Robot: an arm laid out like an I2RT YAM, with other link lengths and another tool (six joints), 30 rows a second.
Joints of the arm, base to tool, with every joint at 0 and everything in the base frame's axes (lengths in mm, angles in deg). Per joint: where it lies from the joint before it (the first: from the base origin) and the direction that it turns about. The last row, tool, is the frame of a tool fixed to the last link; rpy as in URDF.
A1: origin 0 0 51 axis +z
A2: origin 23 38.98 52.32 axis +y
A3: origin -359.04 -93.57 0 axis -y
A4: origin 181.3 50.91 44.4 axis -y
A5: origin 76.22 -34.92 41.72 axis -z
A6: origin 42.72 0 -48.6 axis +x
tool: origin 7 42 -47 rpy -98.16 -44.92 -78.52
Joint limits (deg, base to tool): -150..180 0..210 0..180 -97..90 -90..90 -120..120
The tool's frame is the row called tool.
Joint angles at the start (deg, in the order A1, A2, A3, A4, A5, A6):
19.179, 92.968, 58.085, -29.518, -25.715, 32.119
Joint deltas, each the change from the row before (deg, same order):
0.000, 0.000, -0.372, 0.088, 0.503, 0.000
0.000, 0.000, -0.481, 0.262, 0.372, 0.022
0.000, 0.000, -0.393, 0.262, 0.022, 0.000
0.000, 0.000, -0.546, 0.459, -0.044, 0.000
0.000, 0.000, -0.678, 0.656, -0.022, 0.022
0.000, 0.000, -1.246, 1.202, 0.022, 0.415
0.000, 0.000, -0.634, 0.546, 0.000, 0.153
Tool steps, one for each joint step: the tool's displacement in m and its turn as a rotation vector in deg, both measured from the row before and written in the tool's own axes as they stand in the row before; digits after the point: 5 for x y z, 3 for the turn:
0.00057, 0.00149, 0.00110, -0.345, 0.430, 0.172
0.00054, 0.00162, 0.00121, -0.260, 0.316, 0.153
0.00019, 0.00121, 0.00074, -0.112, -0.006, 0.071
0.00024, 0.00152, 0.00098, -0.061, -0.061, 0.046
0.00037, 0.00175, 0.00127, -0.010, -0.026, 0.033
0.00069, 0.00286, 0.00234, 0.018, 0.012, 0.435
0.00030, 0.00164, 0.00114, -0.050, -0.018, 0.199

